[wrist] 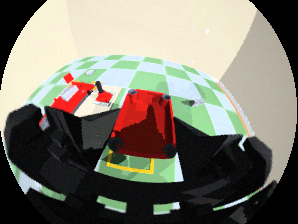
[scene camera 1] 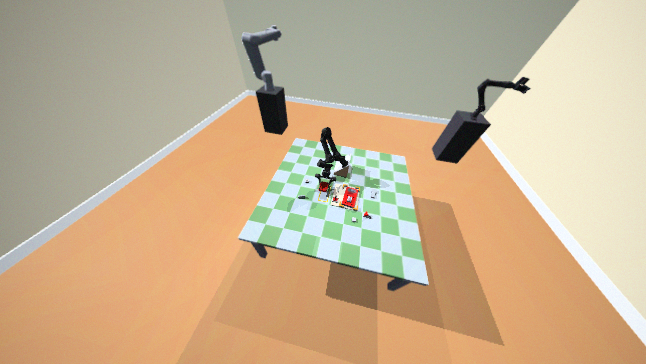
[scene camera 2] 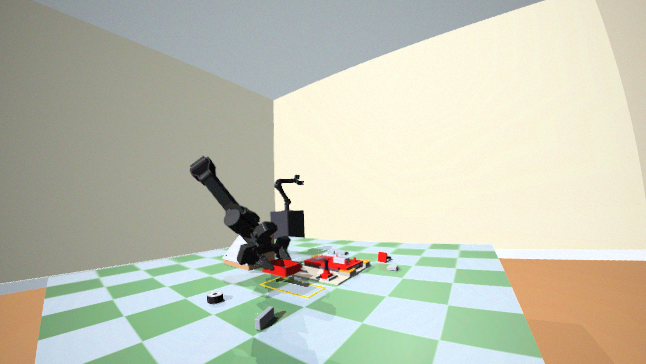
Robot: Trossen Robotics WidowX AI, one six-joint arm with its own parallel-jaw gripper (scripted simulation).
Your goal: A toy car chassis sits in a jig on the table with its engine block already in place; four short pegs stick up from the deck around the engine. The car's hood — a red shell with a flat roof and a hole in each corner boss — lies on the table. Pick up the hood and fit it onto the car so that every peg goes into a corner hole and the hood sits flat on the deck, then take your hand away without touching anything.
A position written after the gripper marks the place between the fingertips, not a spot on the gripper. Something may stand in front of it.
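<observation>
There's a beige jig (scene camera 2: 310, 273), and you get the jig (wrist: 90, 105) from the wrist as well. A red hood (wrist: 145, 128) is being held by the gripper (scene camera 2: 282, 265), and that same gripper (wrist: 146, 115) is visible from the wrist too.
</observation>
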